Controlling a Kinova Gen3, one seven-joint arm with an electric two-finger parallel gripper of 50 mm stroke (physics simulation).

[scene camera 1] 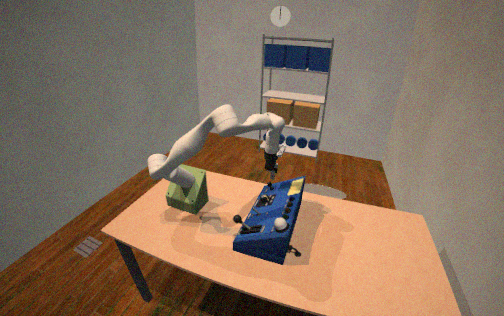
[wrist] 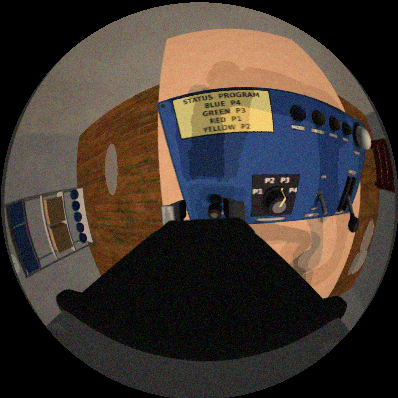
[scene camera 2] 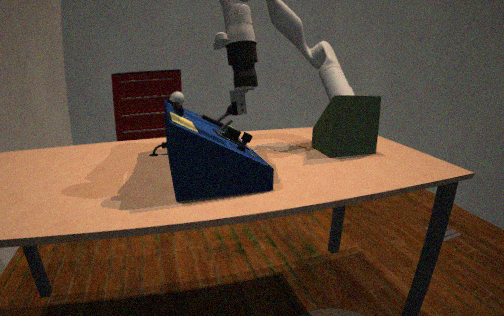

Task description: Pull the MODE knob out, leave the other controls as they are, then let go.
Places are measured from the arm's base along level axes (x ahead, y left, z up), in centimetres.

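Where they show: gripper, fingertip midpoint: (scene camera 1: 273,175) (wrist: 204,206) (scene camera 2: 239,114); arm's base at its link origin: (scene camera 1: 187,180) (scene camera 2: 346,109).
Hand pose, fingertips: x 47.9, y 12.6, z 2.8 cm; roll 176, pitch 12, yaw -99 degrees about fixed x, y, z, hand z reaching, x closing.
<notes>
Each offset is from my fingertips to the centre of the thing. "pt": to the spot under its first point.
A small black knob {dx -1.2, dy -0.2, dz -7.9 cm} (scene camera 1: 270,186) (scene camera 2: 245,138) (wrist: 215,207) stands up from the lower corner of the sloped blue control panel (scene camera 1: 260,244) (scene camera 2: 215,172) (wrist: 300,150), at the yellow-note side. I take it for the MODE knob; its own label is not readable. My gripper (scene camera 1: 272,176) (scene camera 2: 239,111) (wrist: 204,206) is open and empty, pointing down a little above this knob. In the wrist view the knob shows between the two fingers, nearer the right one. Whether the knob is in or out cannot be told.
Beside the knob is a P1–P4 rotary selector {dx -3.0, dy -12.1, dz -7.7 cm} (wrist: 278,200), its pointer toward P4. Farther along are a toggle switch {dx -5.7, dy -23.8, dz -7.4 cm} (wrist: 321,204) and a ball-ended lever (scene camera 1: 237,219) (wrist: 353,223). Several dark round lamps and a white dome {pt dx +7.7, dy -41.0, dz +2.1 cm} (scene camera 1: 280,224) (scene camera 2: 177,97) (wrist: 362,136) line the upper edge.
</notes>
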